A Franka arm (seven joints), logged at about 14 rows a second.
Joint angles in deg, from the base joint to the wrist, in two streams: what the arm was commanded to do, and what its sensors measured. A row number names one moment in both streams.
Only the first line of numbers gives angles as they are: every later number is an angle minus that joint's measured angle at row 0.
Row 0, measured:
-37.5, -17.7, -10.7, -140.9, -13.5, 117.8, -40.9
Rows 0 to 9, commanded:
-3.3, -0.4, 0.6, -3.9, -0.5, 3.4, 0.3
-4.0, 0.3, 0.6, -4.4, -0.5, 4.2, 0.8
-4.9, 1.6, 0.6, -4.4, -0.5, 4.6, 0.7
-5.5, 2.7, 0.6, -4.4, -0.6, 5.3, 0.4
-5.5, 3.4, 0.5, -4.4, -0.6, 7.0, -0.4
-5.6, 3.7, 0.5, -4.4, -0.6, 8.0, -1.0
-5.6, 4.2, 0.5, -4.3, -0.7, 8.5, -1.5
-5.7, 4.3, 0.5, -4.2, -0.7, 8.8, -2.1
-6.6, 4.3, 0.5, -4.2, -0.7, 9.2, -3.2
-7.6, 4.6, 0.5, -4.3, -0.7, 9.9, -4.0
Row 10, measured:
-4.8, 4.8, -0.1, -3.7, 0.0, 7.9, -1.6
